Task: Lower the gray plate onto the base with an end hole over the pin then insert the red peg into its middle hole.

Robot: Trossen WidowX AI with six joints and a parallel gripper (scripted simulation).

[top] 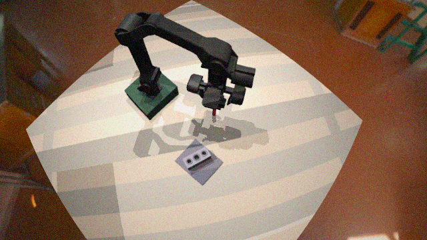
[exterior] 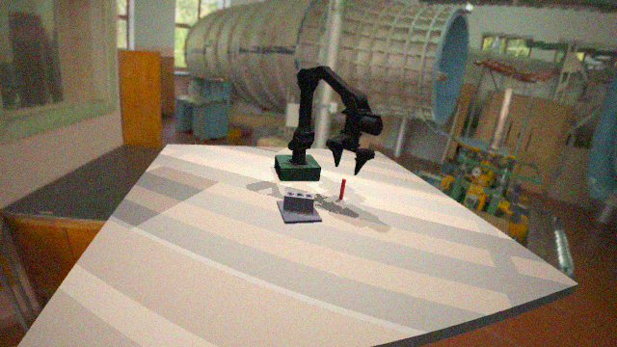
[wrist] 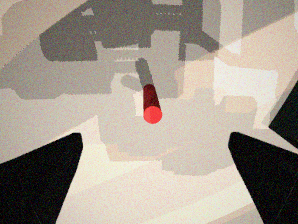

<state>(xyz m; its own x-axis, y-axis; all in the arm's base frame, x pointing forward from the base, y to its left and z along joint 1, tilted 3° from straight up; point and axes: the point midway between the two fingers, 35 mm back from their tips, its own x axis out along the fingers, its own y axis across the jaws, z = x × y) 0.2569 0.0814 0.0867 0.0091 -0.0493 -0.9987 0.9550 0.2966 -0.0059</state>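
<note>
Now: gripper tip 7 cm above the red peg. Also, from my gripper tip: gray plate 20 cm to the right, 7 cm below, 5 cm ahead; base 19 cm to the right, 10 cm below, 6 cm ahead.
</note>
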